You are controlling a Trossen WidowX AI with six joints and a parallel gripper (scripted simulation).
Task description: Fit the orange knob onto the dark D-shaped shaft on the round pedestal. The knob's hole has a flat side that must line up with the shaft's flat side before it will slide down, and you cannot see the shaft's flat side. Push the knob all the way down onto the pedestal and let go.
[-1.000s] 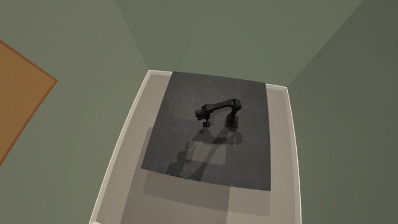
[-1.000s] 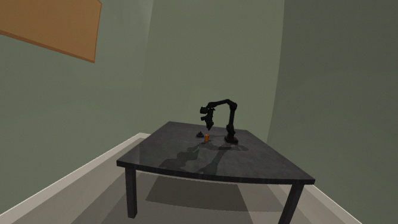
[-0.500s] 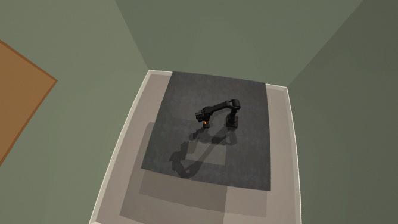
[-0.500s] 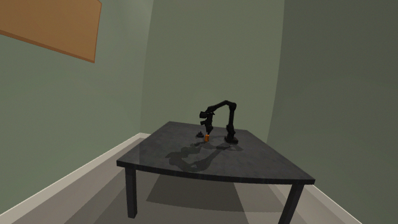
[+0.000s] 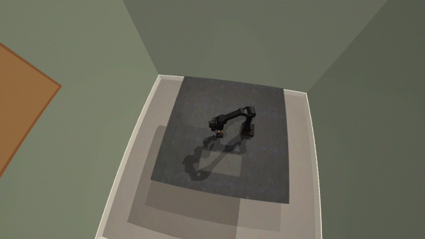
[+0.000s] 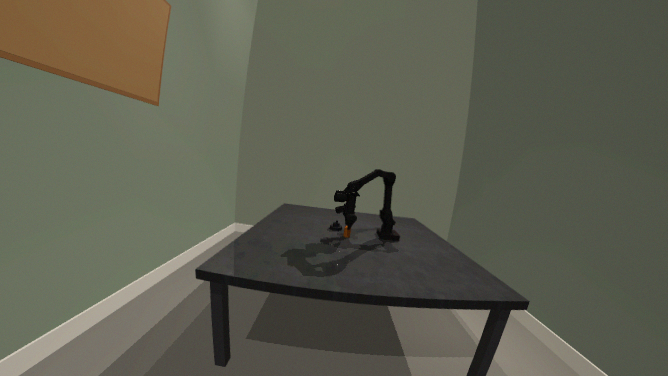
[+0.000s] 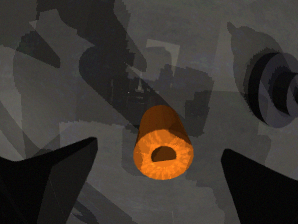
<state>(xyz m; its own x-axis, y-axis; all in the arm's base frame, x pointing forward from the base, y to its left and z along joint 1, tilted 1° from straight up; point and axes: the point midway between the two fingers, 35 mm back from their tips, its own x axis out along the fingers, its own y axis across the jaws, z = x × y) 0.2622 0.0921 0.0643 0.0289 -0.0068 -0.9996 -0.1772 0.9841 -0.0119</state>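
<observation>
Now: the orange knob 3 cm below my gripper tip. Also, from my gripper tip: dark pedestal: 12 cm to the right, 7 cm ahead, 3 cm below.
</observation>
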